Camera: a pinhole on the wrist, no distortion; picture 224 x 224 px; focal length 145.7 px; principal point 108.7 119.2 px. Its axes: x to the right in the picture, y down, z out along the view. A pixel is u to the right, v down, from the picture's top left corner.
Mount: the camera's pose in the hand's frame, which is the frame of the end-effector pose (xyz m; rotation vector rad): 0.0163 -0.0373 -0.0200 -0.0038 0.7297 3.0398
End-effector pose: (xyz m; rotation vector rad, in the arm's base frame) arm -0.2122 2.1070 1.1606 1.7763 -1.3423 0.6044
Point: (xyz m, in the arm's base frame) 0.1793 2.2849 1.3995
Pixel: behind the camera
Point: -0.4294 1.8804 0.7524
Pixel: 193.8 146.8
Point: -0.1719 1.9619 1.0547
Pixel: 111.2 212.1
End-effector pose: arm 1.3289 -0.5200 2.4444 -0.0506 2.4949 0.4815
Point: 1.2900 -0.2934 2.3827
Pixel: 65.9 16.9
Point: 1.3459 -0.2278 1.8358
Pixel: 24.6 161.6
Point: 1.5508 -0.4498 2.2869
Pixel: 166.5 182.3
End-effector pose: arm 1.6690 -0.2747 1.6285 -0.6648 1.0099 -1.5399
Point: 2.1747 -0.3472 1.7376
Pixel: 126.9 137.1
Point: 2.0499 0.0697 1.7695
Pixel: outside the picture
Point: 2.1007 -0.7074 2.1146
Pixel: outside the picture
